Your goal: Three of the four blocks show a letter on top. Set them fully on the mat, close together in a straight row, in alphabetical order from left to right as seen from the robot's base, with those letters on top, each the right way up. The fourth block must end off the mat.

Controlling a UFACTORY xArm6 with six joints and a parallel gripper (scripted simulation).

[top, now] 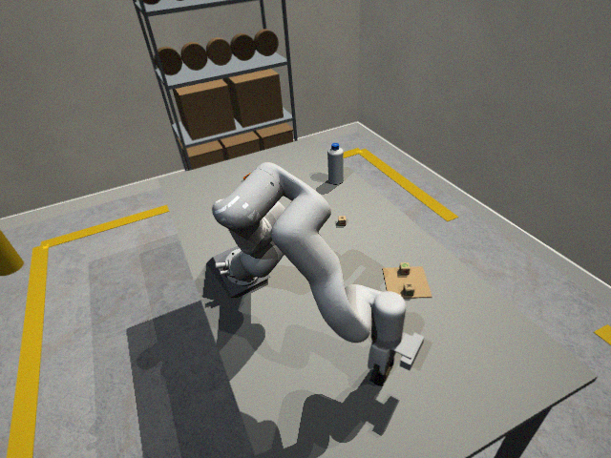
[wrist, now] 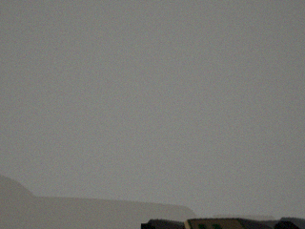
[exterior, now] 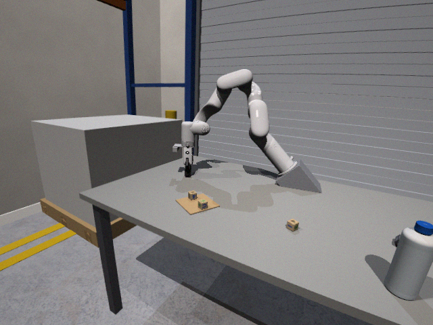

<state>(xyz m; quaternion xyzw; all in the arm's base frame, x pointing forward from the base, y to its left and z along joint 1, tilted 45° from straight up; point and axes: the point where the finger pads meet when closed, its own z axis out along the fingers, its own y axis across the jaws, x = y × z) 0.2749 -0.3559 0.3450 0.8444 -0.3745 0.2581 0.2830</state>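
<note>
The mat is 270 mm to the left of my hand, 240 mm ahead of it and 20 mm below it. Round my hand: orange meter: 1130 mm to the left, 60 mm behind, 10 mm below; then white bottle: 970 mm to the left, 290 mm ahead, 70 mm above; then dark object: 990 mm to the left, 50 mm ahead, 10 mm below.
</note>
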